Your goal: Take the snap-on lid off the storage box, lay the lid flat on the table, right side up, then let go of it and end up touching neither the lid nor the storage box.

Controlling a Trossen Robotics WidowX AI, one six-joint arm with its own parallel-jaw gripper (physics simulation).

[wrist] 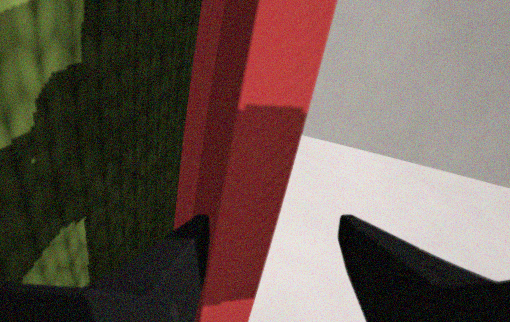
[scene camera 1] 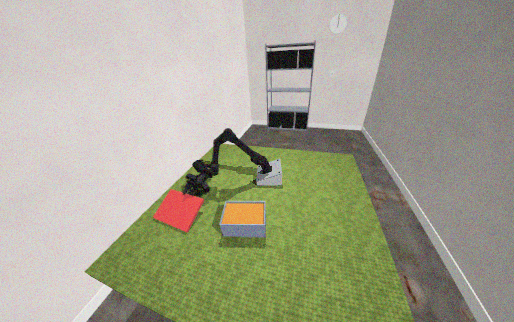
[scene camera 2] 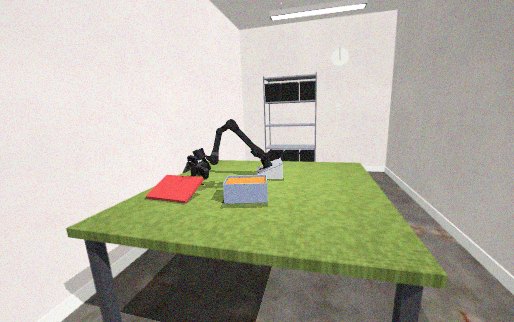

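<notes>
The red lid (scene camera 1: pixel 179 211) (scene camera 2: pixel 175 188) (wrist: pixel 250 165) is off the storage box, top side up, to the left of the box. Its edge by the gripper looks slightly raised, and its underside rim shows in the wrist view. The grey-blue storage box (scene camera 1: pixel 243 230) (scene camera 2: pixel 245 193) stands upright, open, with orange inside. My gripper (scene camera 1: pixel 187 191) (scene camera 2: pixel 192 172) (wrist: pixel 274 226) is partly open at the lid's arm-side edge. The lid's edge lies between the spread fingers, close to the left finger in the wrist view, with a gap to the right finger. Whether that left finger touches the lid is unclear.
The arm's grey base (scene camera 1: pixel 270 175) (scene camera 2: pixel 272 171) stands behind the box on the green table top (scene camera 1: pixel 320 240) (scene camera 2: pixel 320 220). A white wall (scene camera 1: pixel 100 100) (scene camera 2: pixel 100 100) runs along the table's left side. A shelf unit (scene camera 1: pixel 289 90) (scene camera 2: pixel 290 124) stands at the back wall.
</notes>
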